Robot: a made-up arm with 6 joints. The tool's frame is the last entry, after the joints.
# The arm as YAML. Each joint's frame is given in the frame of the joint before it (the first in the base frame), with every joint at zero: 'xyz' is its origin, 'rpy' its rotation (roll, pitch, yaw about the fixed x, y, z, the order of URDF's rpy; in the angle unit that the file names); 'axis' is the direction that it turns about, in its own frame. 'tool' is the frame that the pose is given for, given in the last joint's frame.
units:
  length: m
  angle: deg
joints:
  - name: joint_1
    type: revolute
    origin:
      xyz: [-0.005, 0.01, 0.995]
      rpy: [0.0, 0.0, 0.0]
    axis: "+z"
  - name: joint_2
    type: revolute
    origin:
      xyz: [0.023, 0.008, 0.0]
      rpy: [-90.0, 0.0, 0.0]
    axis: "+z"
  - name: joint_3
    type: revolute
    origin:
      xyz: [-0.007, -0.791, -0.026]
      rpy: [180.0, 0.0, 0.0]
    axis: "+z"
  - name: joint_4
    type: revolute
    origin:
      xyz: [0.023, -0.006, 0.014]
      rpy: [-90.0, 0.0, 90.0]
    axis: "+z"
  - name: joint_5
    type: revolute
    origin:
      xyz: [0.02, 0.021, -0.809]
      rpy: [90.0, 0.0, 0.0]
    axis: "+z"
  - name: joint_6
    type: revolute
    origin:
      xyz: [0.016, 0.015, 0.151]
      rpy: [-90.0, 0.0, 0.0]
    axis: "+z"
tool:
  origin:
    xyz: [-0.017, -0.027, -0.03]
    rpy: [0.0, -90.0, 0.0]
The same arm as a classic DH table. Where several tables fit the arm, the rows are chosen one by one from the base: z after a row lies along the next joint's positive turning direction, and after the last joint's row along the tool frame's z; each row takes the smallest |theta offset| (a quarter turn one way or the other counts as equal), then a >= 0, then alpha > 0; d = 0 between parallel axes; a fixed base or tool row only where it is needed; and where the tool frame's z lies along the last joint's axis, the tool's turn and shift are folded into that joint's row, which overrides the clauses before.
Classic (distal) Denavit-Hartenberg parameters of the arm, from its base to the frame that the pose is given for. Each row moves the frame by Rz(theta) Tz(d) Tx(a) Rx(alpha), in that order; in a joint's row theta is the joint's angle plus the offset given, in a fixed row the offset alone. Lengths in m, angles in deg.
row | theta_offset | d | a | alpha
base (fixed) | -63.43 | 0 | -0.0112 | 0
joint_1 | 63.43 | 0.995 | 0.023 | -90
joint_2 | 89.49 | 0 | -0.791 | 180
joint_3 | -0.51 | 0.032 | 0.006 | 90
joint_4 | 0 | -0.832 | -0.02 | -90
joint_5 | 0 | 0.13 | -0.016 | 90
joint_6 | 90 | -0.015 | 0.027 | 90
tool (fixed) | 90 | 0.017 | 0 | 0

